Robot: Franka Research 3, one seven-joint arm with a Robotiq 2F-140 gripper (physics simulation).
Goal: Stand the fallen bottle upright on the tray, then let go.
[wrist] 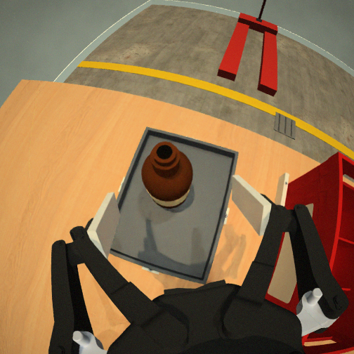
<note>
I see my gripper (pixel 174 196) and a brown bottle (pixel 166 173).
</note>
